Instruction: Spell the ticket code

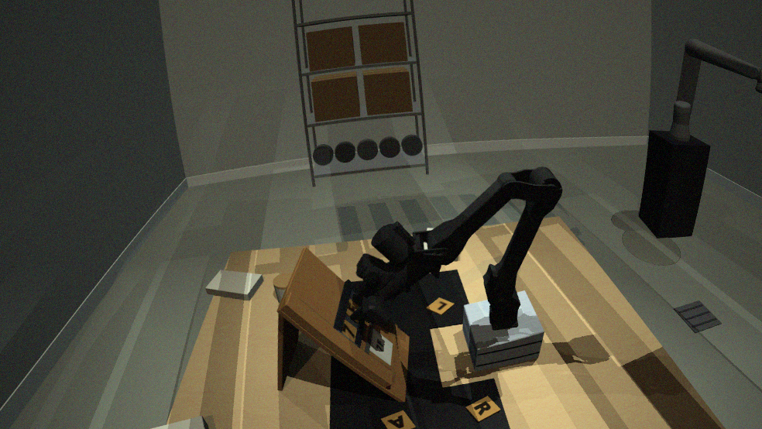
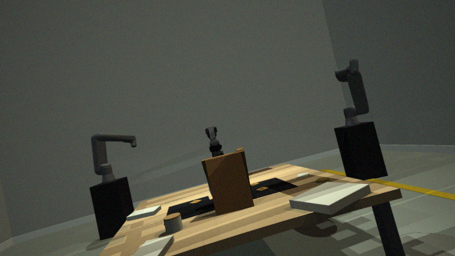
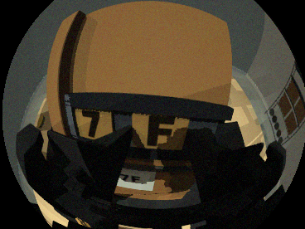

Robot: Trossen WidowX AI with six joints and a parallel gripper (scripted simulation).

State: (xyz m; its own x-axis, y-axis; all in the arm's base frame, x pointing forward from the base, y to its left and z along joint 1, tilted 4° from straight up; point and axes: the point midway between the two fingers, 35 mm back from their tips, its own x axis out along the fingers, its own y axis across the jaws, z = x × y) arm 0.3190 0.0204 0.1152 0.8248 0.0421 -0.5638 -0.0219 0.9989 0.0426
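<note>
Right now the white ticket is 80 mm below my gripper tip, 60 mm behind it and 40 mm to the left of it. Round my gripper tip: card: 520 mm to the left, 240 mm behind, 160 mm below; yellow disc: 570 mm to the left, 150 mm below, 10 mm ahead.
</note>
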